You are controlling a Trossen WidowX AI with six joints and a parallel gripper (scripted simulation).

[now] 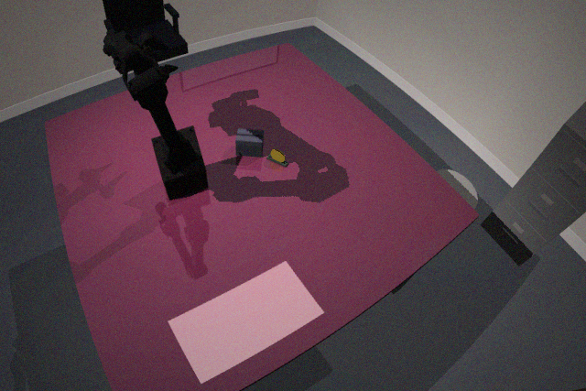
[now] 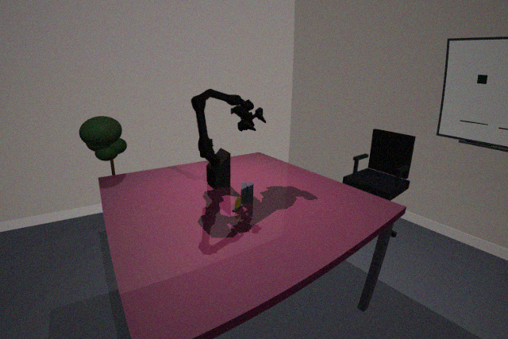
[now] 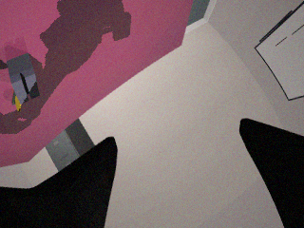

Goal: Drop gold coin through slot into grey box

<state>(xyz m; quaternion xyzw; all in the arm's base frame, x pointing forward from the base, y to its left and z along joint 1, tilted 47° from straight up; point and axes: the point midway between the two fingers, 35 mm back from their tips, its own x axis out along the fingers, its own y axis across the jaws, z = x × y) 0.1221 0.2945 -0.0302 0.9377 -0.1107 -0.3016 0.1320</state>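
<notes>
Now: the gold coin 32 cm to the right of my gripper tip, 31 cm below it and 21 cm ahead of it.
</notes>
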